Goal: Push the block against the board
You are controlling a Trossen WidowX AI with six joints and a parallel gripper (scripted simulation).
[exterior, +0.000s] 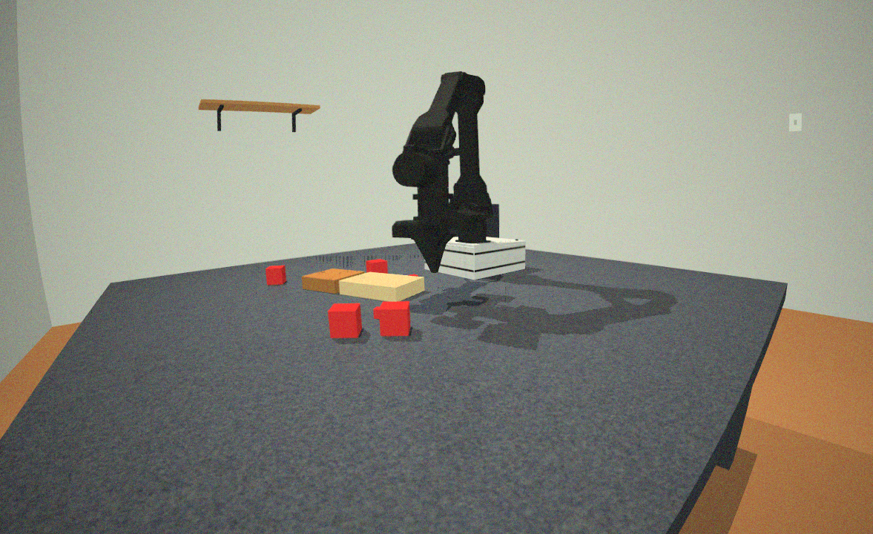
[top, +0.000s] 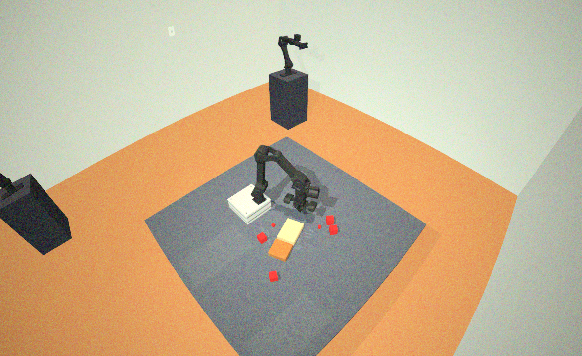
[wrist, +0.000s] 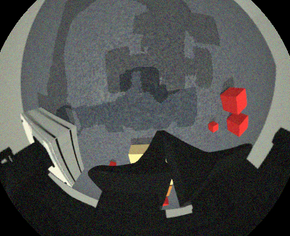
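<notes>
My gripper tip is now 50 mm short of the cream board, 120 mm to the left of it and 40 mm above it. From my gripper tip the other things lie so: square block: 100 mm ahead, 250 mm to the right, 40 mm below.
</notes>
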